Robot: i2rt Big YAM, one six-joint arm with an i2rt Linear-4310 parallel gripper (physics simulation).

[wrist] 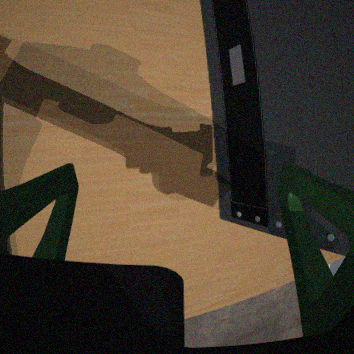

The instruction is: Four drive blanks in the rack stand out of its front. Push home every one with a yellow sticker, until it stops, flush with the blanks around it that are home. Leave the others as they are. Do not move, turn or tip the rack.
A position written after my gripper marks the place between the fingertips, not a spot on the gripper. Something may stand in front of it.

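Observation:
What I can see here is a rack [274, 79], and my gripper [177, 174] as well.

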